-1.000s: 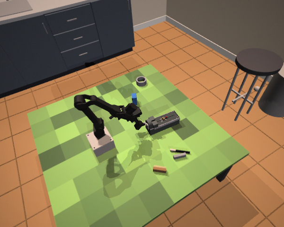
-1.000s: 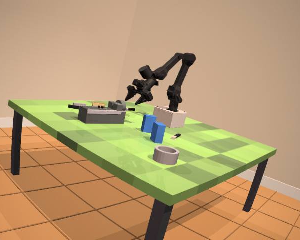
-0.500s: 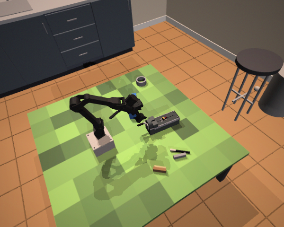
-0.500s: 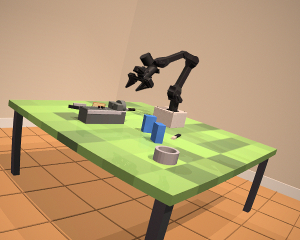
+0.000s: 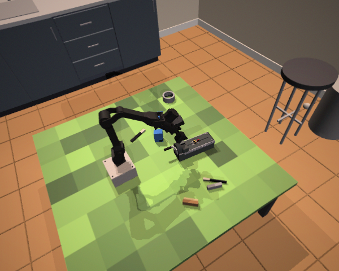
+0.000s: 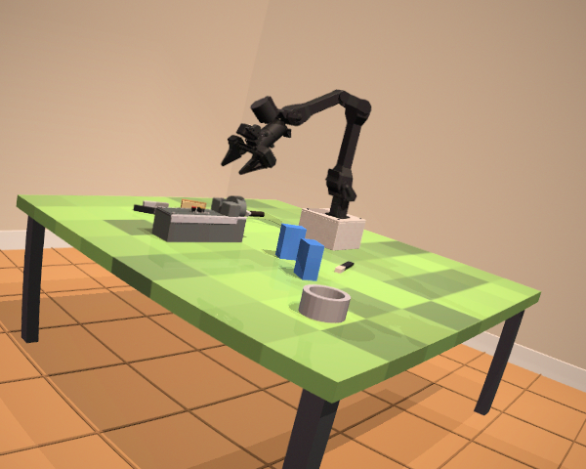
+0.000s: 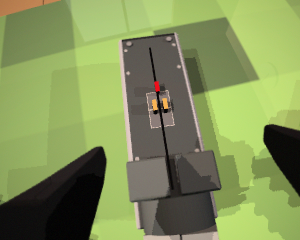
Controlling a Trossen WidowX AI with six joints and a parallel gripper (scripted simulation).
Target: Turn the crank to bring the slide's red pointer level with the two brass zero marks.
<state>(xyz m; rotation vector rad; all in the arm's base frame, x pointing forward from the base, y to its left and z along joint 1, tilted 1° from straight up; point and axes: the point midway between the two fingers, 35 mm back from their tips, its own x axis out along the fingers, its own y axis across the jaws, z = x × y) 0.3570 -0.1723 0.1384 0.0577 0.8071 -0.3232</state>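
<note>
The crank handle is 120 mm below my gripper tip, 90 mm behind it and 60 mm to the left of it. The rest, counted from my gripper tip: grey bar 300 mm to the right, 190 mm below, 40 mm behind; then wooden block 280 mm to the right, 210 mm behind, 190 mm below; then red pointer 120 mm below, 100 mm ahead, 30 mm to the right.
</note>
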